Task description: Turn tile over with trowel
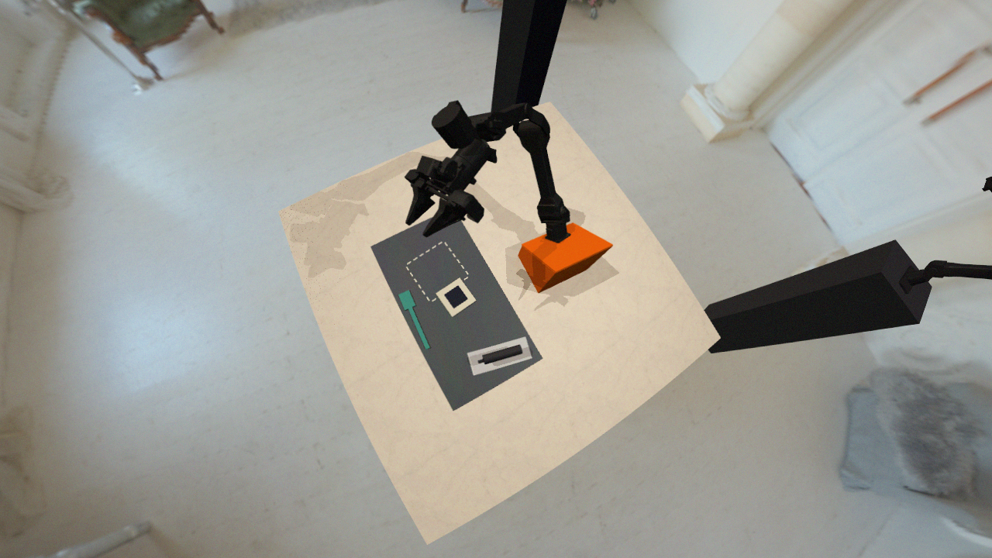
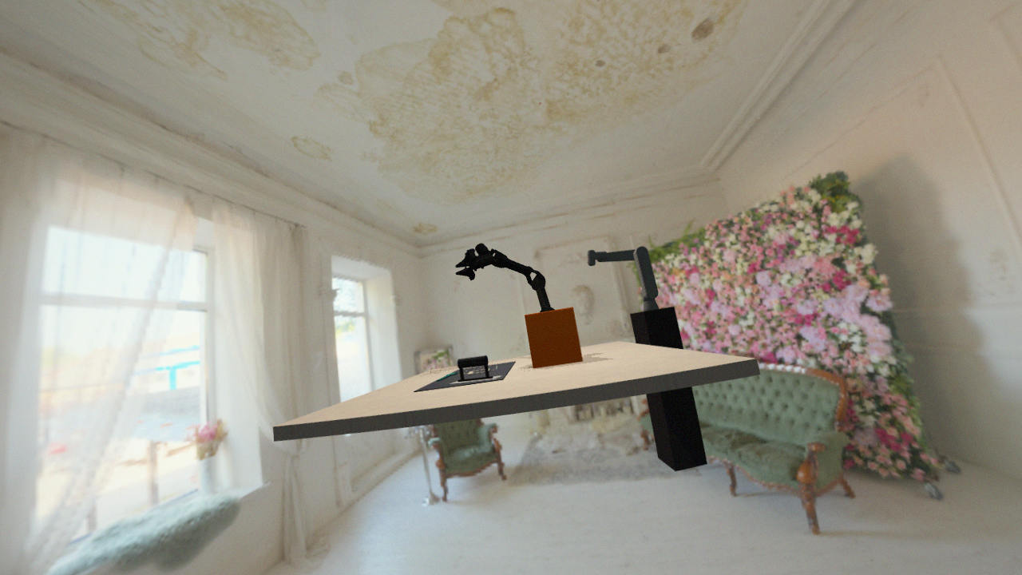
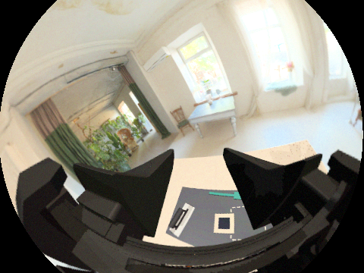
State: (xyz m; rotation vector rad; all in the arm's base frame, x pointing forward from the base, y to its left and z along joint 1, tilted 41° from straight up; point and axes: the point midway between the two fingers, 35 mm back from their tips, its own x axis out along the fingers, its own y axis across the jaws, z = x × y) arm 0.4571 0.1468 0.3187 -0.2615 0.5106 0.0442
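The small trowel is 30 mm behind my gripper tip, 280 mm to the left of it and 480 mm below it. The rest, counted from my gripper tip: teal flat tool (100 mm ahead, 510 mm below); mat (30 mm behind, 40 mm to the left, 540 mm below); tile (50 mm behind, 40 mm to the left, 510 mm below).
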